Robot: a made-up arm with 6 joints. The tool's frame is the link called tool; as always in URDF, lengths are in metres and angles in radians. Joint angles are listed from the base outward. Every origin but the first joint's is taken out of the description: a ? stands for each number. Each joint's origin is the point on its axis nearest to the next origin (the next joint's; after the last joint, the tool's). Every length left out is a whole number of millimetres.
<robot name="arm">
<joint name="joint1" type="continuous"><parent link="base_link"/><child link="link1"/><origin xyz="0 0 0.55" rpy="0 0 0"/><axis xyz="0 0 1"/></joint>
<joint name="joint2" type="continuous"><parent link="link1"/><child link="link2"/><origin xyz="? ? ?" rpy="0 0 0"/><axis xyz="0 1 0"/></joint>
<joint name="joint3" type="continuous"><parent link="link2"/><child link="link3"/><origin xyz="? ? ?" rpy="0 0 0"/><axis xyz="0 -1 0"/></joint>
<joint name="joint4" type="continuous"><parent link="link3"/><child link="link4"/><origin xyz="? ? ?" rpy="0 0 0"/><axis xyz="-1 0 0"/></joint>
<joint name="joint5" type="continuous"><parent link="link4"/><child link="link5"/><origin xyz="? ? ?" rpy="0 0 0"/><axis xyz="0 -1 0"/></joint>
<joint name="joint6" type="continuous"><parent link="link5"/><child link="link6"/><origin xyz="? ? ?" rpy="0 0 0"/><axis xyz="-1 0 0"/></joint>
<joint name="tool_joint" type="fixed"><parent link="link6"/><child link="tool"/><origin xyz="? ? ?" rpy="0 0 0"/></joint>
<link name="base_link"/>
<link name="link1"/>
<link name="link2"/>
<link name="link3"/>
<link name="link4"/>
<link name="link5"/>
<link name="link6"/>
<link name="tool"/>
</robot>
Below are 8 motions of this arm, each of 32 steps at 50 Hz.
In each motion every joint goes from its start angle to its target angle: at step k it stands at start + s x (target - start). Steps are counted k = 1, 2, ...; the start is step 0. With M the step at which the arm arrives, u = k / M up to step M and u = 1 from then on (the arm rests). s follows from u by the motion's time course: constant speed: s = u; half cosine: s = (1 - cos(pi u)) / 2; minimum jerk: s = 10 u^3 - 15 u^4 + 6 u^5.
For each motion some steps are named. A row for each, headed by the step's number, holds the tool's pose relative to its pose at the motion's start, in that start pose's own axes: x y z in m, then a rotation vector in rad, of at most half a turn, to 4 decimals.
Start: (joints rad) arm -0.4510 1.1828 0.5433 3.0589 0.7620 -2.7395
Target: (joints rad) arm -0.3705 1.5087 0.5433 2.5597 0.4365 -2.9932
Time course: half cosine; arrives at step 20
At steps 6, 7, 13, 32:
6: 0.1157 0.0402 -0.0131 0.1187 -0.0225 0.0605
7: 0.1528 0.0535 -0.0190 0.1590 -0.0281 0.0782
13: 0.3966 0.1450 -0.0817 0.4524 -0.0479 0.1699
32: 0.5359 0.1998 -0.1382 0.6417 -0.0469 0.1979

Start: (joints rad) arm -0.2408 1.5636 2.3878 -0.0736 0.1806 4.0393
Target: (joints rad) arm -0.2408 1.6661 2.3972 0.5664 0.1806 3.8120
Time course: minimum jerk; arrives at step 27
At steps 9, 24, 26, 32:
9: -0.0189 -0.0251 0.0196 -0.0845 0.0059 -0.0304
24: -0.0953 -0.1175 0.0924 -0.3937 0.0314 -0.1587
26: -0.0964 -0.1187 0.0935 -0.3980 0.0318 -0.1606
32: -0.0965 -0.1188 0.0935 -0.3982 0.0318 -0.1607

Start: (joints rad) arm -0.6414 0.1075 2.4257 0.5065 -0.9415 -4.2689
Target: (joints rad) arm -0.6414 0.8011 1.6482 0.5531 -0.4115 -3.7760
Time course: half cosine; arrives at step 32
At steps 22, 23, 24, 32:
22: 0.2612 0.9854 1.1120 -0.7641 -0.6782 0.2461
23: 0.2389 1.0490 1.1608 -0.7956 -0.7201 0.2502
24: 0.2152 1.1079 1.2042 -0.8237 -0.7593 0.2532
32: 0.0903 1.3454 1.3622 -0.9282 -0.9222 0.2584

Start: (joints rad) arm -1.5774 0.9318 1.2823 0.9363 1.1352 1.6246
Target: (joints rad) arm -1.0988 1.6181 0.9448 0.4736 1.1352 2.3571
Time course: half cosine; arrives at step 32
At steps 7, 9, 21, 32:
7: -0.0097 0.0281 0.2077 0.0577 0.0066 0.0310
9: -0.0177 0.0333 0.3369 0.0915 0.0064 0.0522
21: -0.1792 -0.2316 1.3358 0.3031 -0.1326 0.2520
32: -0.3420 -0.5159 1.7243 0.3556 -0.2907 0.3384

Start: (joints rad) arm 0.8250 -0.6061 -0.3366 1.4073 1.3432 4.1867
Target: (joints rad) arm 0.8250 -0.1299 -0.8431 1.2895 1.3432 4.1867
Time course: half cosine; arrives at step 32
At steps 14, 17, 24, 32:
14: -0.0102 -0.3227 -0.1766 0.3892 -0.0005 -0.0848
17: -0.0223 -0.4146 -0.2612 0.5299 -0.0026 -0.1199
24: -0.0587 -0.5551 -0.4574 0.8202 -0.0090 -0.2006
32: -0.0805 -0.5974 -0.5566 0.9587 -0.0128 -0.2433

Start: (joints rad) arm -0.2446 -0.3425 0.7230 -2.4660 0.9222 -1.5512
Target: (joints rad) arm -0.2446 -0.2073 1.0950 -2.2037 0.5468 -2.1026
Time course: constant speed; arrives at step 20
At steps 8, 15, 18, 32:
8: -0.0200 -0.0651 -0.0448 0.1972 0.1002 -0.2311
15: -0.0461 -0.1123 -0.0805 0.3539 0.1489 -0.4451
18: -0.0594 -0.1296 -0.0945 0.4153 0.1584 -0.5389
32: -0.0690 -0.1400 -0.1034 0.4540 0.1611 -0.6017

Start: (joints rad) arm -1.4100 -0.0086 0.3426 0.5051 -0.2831 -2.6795
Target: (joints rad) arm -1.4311 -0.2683 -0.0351 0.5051 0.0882 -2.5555
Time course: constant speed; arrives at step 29
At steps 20, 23, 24, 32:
20: -0.1525 -0.0299 0.0462 -0.0939 0.1687 0.0632
23: -0.1762 -0.0370 0.0546 -0.1072 0.1936 0.0738
24: -0.1841 -0.0395 0.0575 -0.1116 0.2019 0.0773
32: -0.2239 -0.0533 0.0727 -0.1332 0.2431 0.0958

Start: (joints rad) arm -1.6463 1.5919 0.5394 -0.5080 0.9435 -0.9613
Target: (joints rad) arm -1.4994 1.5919 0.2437 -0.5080 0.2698 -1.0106
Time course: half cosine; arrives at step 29
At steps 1, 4, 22, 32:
1: -0.0008 -0.0007 -0.0009 -0.0003 0.0018 -0.0022
4: -0.0125 -0.0109 -0.0136 -0.0043 0.0276 -0.0352
22: -0.2889 -0.1934 -0.1987 -0.1067 0.4640 -0.6836
32: -0.3435 -0.2200 -0.2181 -0.1287 0.5263 -0.7973

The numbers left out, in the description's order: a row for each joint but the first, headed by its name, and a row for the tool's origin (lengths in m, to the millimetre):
joint2: 0.21 0 0
joint3: 0 0 1.01
joint4: 0.9 0 0.15
joint5: 0 0 0
joint6: 0.12 0 0
tool: 0 0 0

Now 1 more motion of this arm.
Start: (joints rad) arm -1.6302 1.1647 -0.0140 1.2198 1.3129 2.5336
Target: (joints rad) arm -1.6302 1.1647 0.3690 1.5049 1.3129 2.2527
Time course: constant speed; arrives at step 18
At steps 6, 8, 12, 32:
6: 0.0306 0.0586 -0.0889 -0.0485 -0.0067 -0.0713
8: 0.0396 0.0760 -0.1201 -0.0654 -0.0122 -0.0930
12: 0.0557 0.1076 -0.1844 -0.1004 -0.0277 -0.1328
32: 0.0751 0.1465 -0.2853 -0.1553 -0.0613 -0.1821

